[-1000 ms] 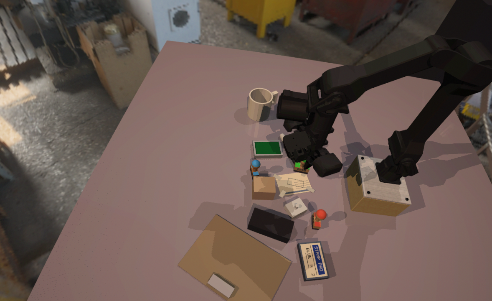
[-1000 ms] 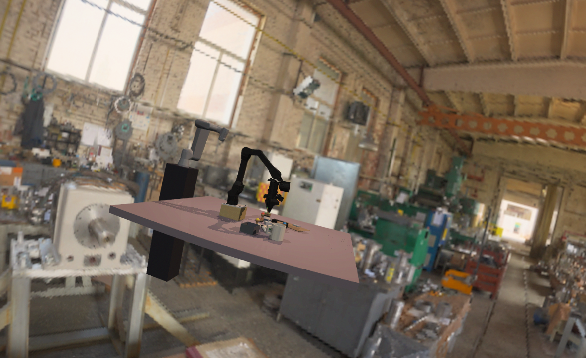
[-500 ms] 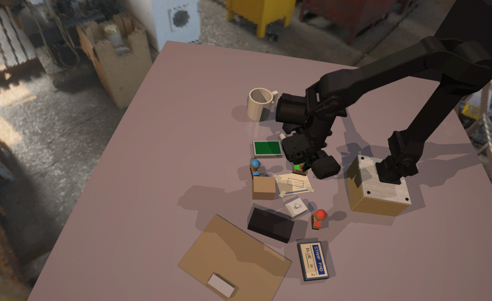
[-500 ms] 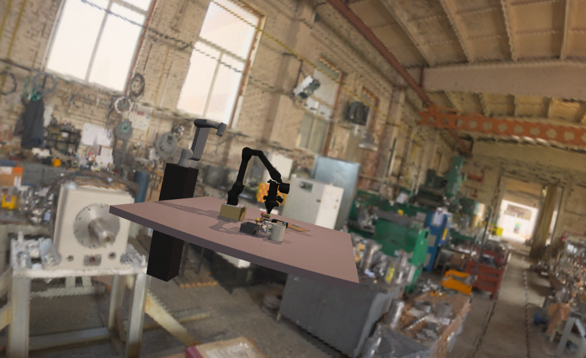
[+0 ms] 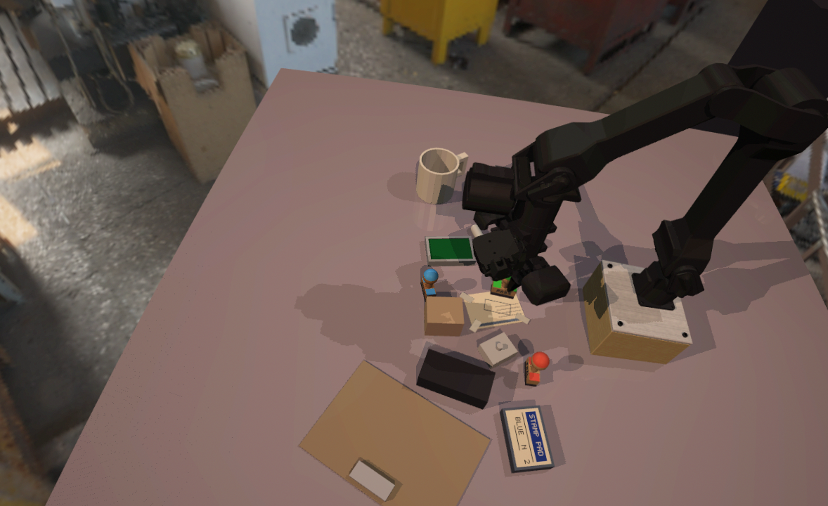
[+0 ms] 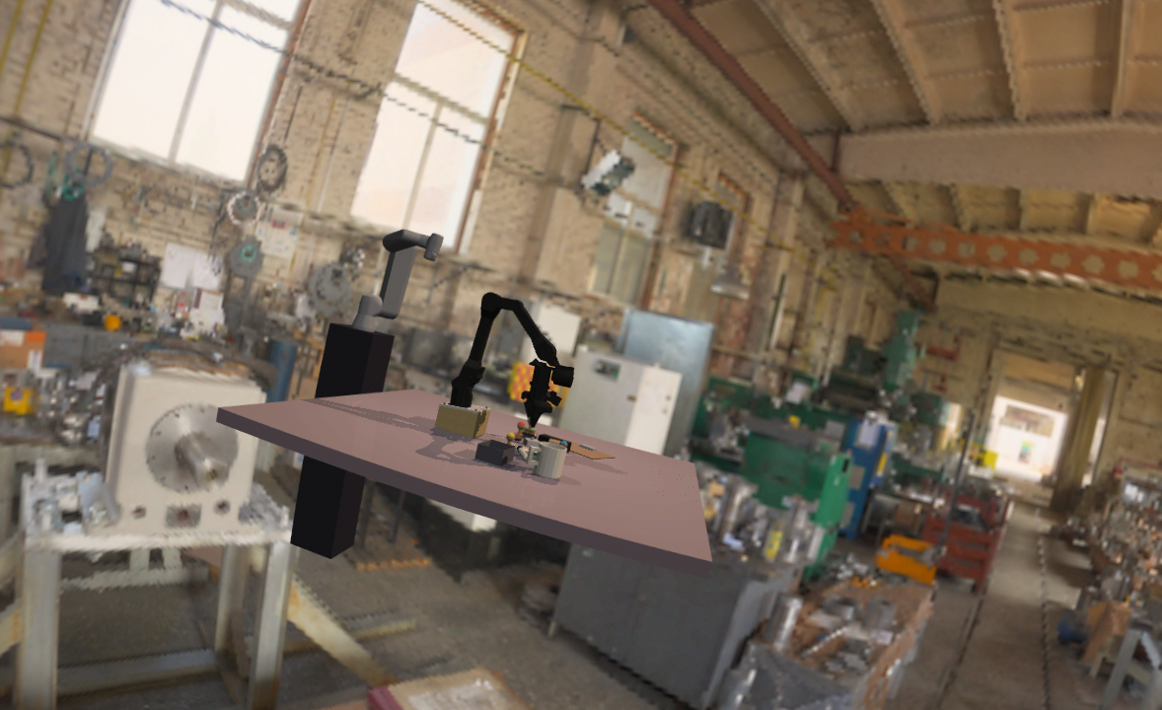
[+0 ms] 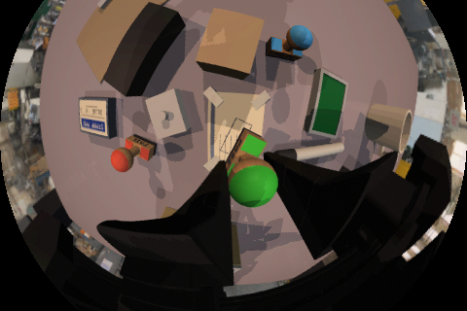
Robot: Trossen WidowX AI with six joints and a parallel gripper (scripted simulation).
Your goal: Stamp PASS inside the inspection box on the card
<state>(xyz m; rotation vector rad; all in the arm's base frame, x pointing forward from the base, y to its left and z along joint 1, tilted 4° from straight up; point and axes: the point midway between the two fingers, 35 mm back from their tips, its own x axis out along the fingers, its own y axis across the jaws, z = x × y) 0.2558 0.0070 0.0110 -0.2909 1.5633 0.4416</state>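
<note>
Right now the taped paper card is 8 cm below my gripper tip. Also, from my gripper tip: brown box (9 cm ahead, 6 cm below, 4 cm to the left); green-knobbed PASS stamp (1 cm below); marker (10 cm to the right, 7 cm below).
</note>
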